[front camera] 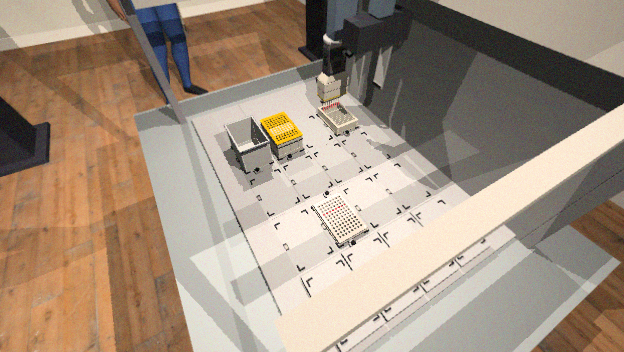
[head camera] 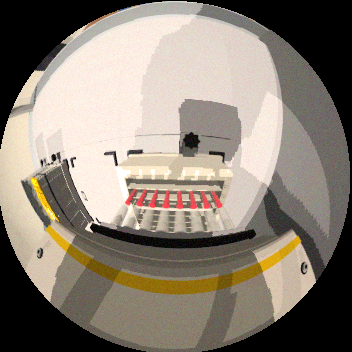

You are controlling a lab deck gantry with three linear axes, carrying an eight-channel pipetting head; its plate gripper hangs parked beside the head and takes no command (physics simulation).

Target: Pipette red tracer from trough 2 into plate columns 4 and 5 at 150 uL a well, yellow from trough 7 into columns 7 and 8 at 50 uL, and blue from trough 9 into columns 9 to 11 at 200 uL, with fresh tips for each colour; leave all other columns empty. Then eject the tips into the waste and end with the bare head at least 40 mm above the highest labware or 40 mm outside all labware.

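The pipetting head point(front camera: 330, 87) hangs over the far end of the pale trough block point(front camera: 345, 125) point(head camera: 175, 161). Its row of tips point(front camera: 330, 105) point(head camera: 174, 200) shows red at the lower ends, low over the troughs; whether they touch liquid cannot be told. Trough liquid colours are not visible. The white well plate point(front camera: 345, 227) has one red line of wells, about the fourth from its far end; its other visible wells look pale. The yellow-topped tip rack point(front camera: 272, 121) stands beside the grey open waste bin point(front camera: 255, 158). The parked plate gripper point(front camera: 366, 80) hangs beside the head; its opening is unclear.
A long beige beam point(front camera: 450, 225) crosses the near right of the front view. A dark wall panel point(front camera: 480, 120) runs along the right side of the deck. A grey post point(front camera: 155, 60) rises at the far left, with a person in blue trousers point(front camera: 161, 30) standing beyond the deck.
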